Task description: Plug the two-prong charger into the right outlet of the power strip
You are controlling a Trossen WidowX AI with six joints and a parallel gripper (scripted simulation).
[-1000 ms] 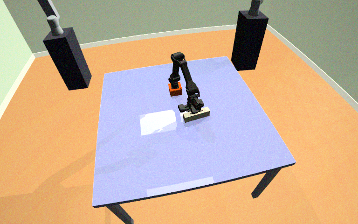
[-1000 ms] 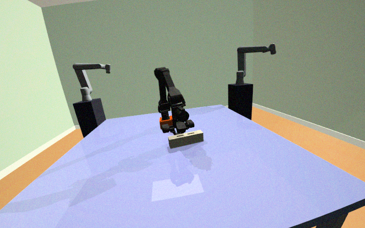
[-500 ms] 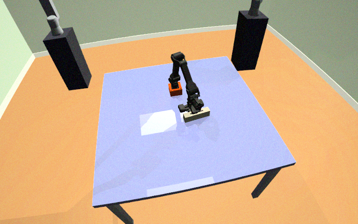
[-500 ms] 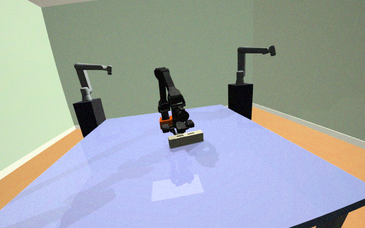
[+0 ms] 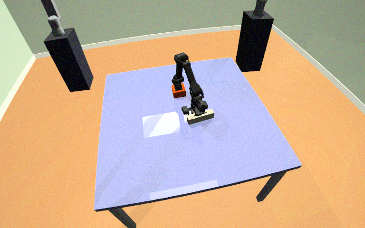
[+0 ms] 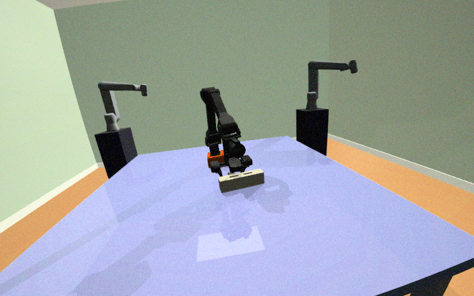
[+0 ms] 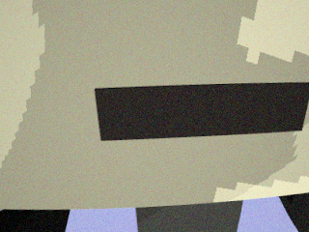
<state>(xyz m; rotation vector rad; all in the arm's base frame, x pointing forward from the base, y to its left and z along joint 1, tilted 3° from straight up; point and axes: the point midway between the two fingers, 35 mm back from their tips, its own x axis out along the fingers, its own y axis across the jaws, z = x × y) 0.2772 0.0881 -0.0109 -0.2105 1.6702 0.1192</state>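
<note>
Now: the black two-prong charger 2 cm ahead of my gripper tip and 1 cm above it.
</note>
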